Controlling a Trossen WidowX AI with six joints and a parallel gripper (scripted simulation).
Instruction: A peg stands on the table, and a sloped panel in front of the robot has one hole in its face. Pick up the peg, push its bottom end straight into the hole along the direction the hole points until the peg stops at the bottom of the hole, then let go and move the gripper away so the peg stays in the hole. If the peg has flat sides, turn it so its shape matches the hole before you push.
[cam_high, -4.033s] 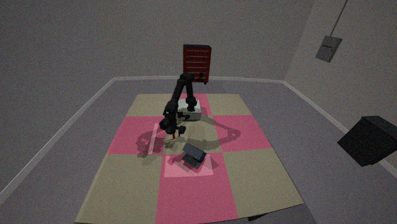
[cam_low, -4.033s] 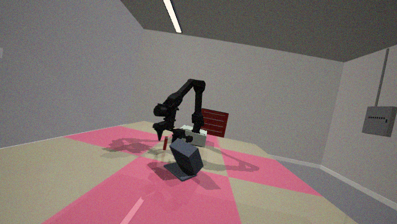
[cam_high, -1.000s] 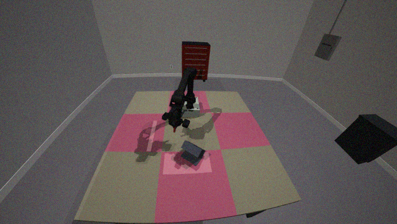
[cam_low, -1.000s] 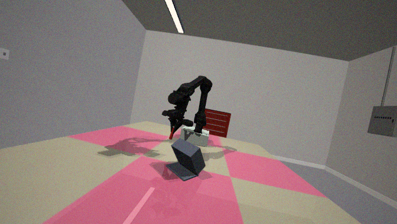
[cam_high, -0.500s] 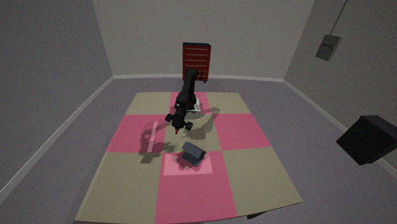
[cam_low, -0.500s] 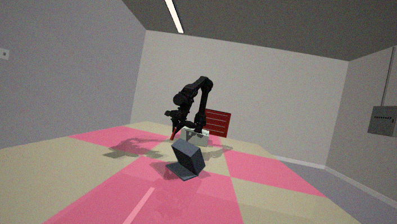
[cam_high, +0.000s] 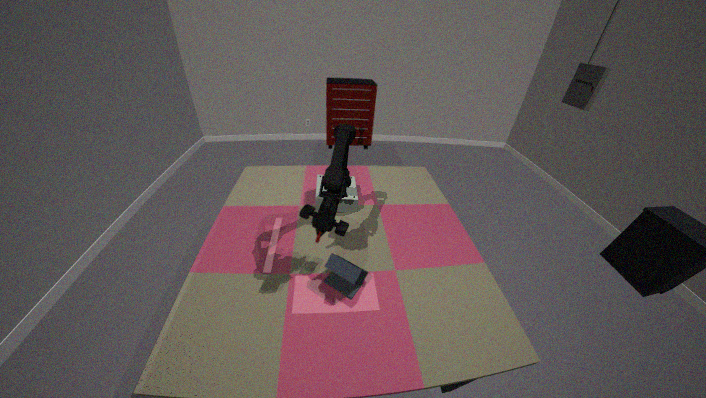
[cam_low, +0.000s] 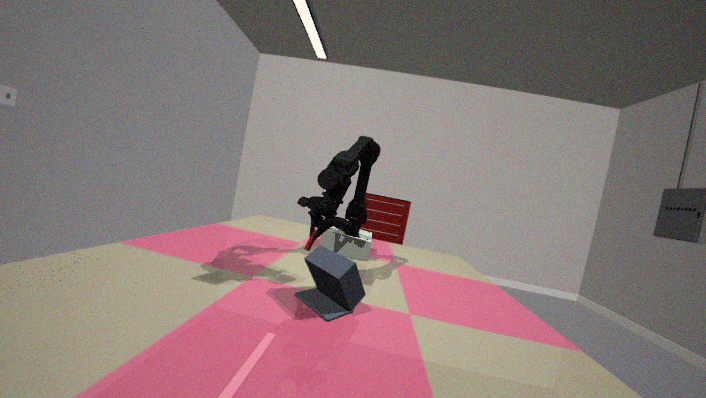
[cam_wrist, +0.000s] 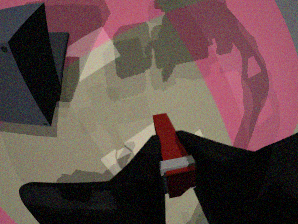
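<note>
The dark grey sloped panel is 150 mm ahead of my gripper tip, 80 mm to the left of it and 50 mm below it. From my gripper tip the other things lie so: red peg: 20 mm above, 10 mm to the left.
</note>
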